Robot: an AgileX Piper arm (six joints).
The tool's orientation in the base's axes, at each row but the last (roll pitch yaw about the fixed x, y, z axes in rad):
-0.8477 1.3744 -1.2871
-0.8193 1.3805 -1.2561
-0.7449 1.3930 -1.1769
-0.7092 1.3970 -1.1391
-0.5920 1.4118 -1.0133
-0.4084 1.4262 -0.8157
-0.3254 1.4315 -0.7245
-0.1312 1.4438 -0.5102
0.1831 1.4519 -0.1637
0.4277 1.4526 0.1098
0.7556 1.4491 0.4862
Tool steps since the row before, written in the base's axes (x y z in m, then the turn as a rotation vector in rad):
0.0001 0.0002 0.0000 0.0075 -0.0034 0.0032
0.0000 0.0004 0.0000 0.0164 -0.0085 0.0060
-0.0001 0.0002 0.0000 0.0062 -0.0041 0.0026
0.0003 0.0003 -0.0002 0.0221 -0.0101 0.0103
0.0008 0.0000 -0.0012 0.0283 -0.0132 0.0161
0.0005 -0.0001 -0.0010 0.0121 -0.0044 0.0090
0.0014 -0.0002 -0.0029 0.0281 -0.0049 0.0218
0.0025 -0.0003 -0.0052 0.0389 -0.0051 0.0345
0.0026 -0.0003 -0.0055 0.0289 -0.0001 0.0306
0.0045 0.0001 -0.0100 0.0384 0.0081 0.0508
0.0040 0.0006 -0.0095 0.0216 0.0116 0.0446
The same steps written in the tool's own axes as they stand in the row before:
0.0000 0.0002 0.0000 -0.0021 -0.0003 0.0086
-0.0001 0.0004 -0.0002 -0.0034 -0.0014 0.0191
0.0000 0.0001 -0.0002 -0.0015 -0.0014 0.0076
0.0002 0.0004 0.0001 -0.0070 -0.0009 0.0254
0.0013 0.0004 0.0006 -0.0118 -0.0017 0.0331
0.0010 0.0002 0.0004 -0.0072 0.0003 0.0139
0.0030 0.0005 0.0010 -0.0182 0.0055 0.0304
0.0055 0.0007 0.0018 -0.0296 0.0091 0.0421
0.0058 0.0005 0.0019 -0.0270 0.0104 0.0306
0.0105 0.0010 0.0031 -0.0458 0.0221 0.0391
0.0099 0.0008 0.0028 -0.0413 0.0205 0.0215

